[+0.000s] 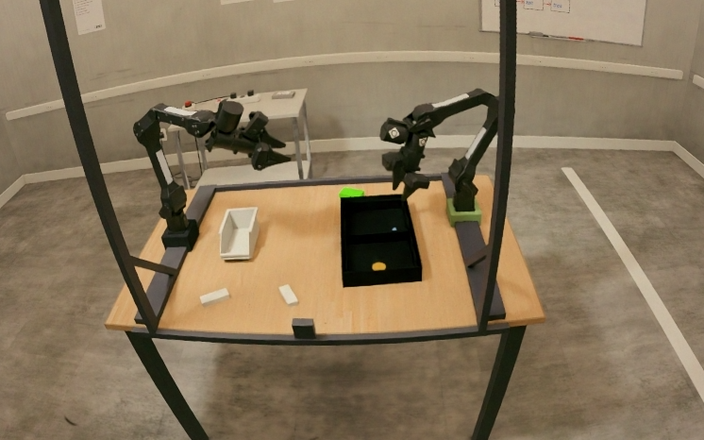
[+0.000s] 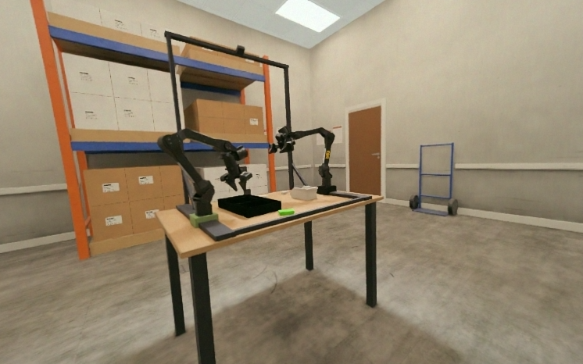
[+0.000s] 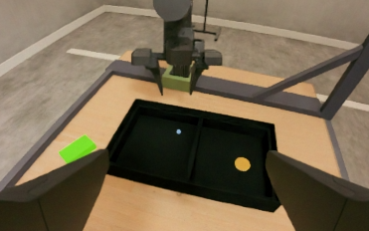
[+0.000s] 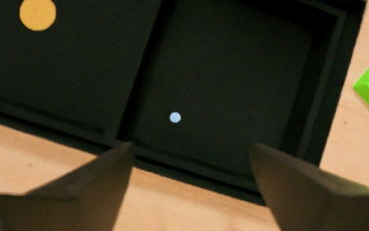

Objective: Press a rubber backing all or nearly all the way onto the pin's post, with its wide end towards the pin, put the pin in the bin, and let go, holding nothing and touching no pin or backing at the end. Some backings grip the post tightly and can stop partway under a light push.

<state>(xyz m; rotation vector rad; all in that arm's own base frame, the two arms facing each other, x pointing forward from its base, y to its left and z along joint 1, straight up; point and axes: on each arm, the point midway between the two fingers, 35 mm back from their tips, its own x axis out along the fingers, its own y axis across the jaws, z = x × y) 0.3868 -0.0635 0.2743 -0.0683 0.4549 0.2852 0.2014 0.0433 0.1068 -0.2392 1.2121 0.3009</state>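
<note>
Right now my right hand is 18 cm past the round pin, 14 cm above it and 9 cm to the right of it. Also, from my right hand: white bin 50 cm to the left, 11 cm below, 1 cm behind; then black tray 13 cm below, 8 cm to the left, 6 cm behind.
</note>
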